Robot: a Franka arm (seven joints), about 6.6 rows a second.
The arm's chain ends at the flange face. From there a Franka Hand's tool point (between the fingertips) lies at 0.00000 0.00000 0.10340 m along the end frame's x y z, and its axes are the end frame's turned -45 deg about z.
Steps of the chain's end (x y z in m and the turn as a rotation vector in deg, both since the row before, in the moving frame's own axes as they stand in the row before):
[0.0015, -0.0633, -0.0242, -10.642, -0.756, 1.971]
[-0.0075, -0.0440, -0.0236, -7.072, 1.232, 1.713]
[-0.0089, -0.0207, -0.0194, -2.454, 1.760, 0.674]
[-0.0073, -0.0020, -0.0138, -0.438, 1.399, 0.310]
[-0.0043, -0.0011, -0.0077, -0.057, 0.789, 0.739]
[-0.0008, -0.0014, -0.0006, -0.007, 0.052, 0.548]
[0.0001, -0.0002, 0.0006, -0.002, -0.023, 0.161]
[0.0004, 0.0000, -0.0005, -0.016, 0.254, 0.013]
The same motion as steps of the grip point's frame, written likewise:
[0.0311, -0.0314, -0.0260, -6.990, -8.060, 1.971]
[0.0182, -0.0260, -0.0244, -5.872, -4.130, 1.713]
[0.0074, -0.0156, -0.0195, -2.980, -0.491, 0.674]
[-0.0025, -0.0042, -0.0138, -1.299, 0.680, 0.310]
[-0.0013, -0.0027, -0.0077, -0.598, 0.518, 0.739]
[0.0005, -0.0015, -0.0006, -0.042, 0.032, 0.548]
[0.0002, -0.0001, 0.0006, 0.015, -0.018, 0.161]
[0.0006, 0.0006, -0.0005, -0.191, 0.168, 0.013]

